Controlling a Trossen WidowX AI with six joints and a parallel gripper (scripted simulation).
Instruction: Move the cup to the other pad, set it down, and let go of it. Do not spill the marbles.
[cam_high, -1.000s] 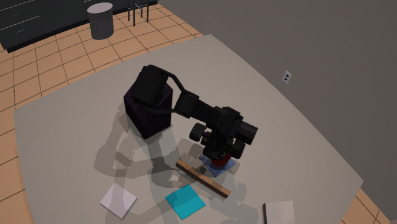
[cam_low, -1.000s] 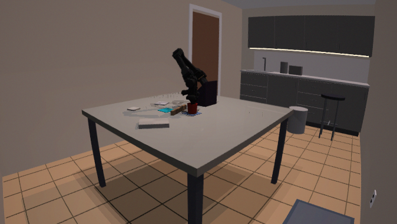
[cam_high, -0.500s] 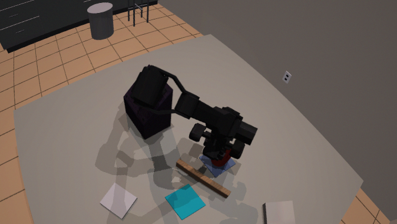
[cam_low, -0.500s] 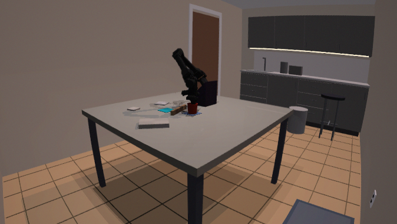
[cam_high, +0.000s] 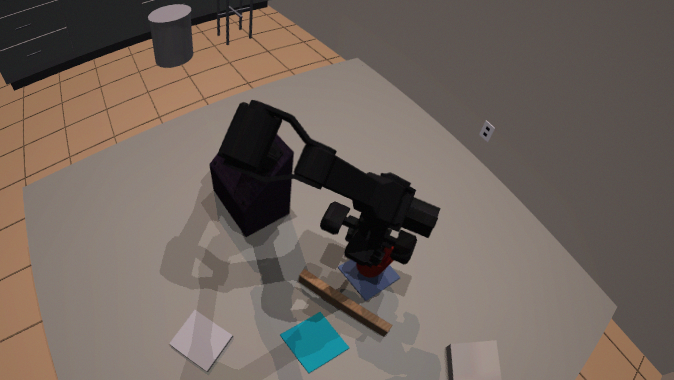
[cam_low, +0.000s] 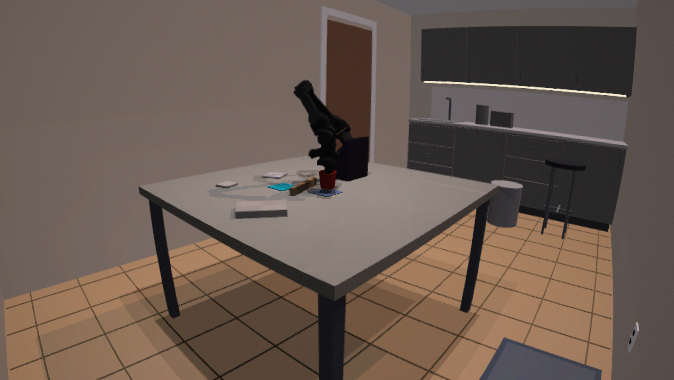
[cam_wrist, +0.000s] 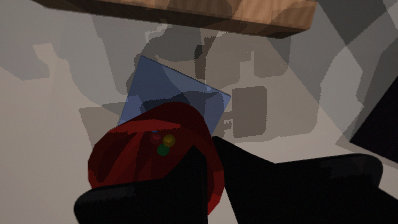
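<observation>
Now: gripper tip 90 mm short of the teal pad, 190 mm to the left of it and 60 mm above it. Also, from my gripper tip: pale grey square: 40 mm behind, 390 mm to the right, 50 mm below; then red cup: 30 mm ahead, 10 mm to the left; then wooden bar: 60 mm ahead, 90 mm to the right, 50 mm below.
</observation>
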